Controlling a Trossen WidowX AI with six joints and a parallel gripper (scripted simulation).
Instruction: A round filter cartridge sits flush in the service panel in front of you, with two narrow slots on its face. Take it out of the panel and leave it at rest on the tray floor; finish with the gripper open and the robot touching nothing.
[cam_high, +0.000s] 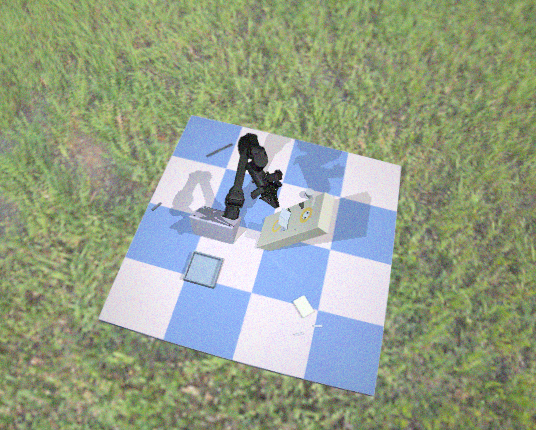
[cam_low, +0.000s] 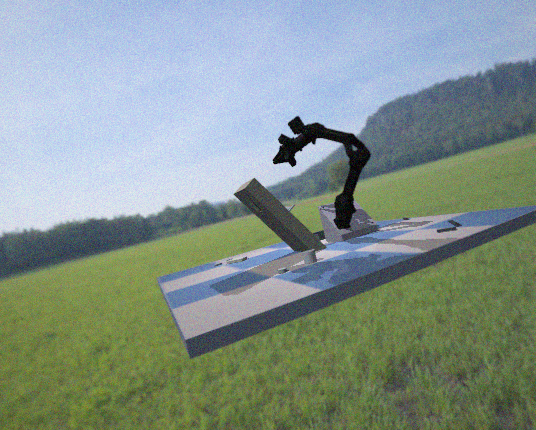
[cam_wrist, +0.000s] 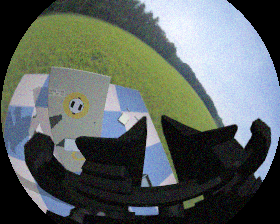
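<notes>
The round grey filter cartridge is 170 mm below my gripper tip, 120 mm ahead of it and 110 mm to the left of it. The rest, counted from my gripper tip: tray: 420 mm below, 260 mm behind, 220 mm to the right; then white block: 430 mm below, 250 mm ahead, 210 mm to the right.
</notes>
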